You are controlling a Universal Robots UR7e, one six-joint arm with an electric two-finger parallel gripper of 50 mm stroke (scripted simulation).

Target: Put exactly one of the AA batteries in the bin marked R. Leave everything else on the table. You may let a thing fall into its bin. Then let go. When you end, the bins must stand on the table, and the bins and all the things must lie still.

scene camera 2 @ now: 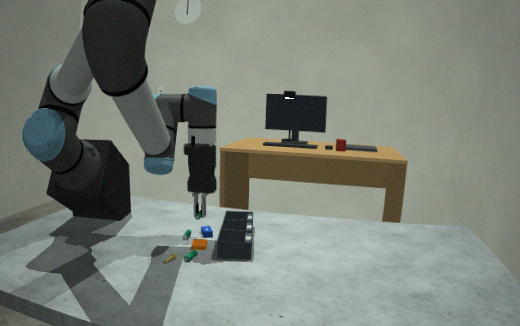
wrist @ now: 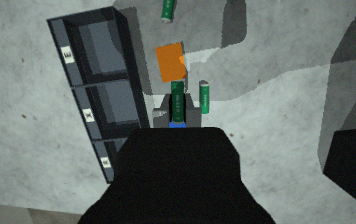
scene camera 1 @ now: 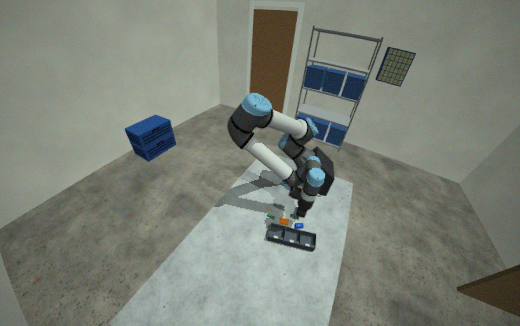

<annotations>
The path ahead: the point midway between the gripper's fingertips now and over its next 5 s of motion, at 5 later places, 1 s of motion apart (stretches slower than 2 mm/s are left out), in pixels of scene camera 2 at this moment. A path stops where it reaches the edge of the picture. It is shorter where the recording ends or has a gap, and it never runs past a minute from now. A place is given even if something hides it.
My gripper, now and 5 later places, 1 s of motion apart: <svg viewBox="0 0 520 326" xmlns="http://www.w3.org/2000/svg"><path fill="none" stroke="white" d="M200 216L236 207L236 215L236 223L236 209L236 186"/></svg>
</annotations>
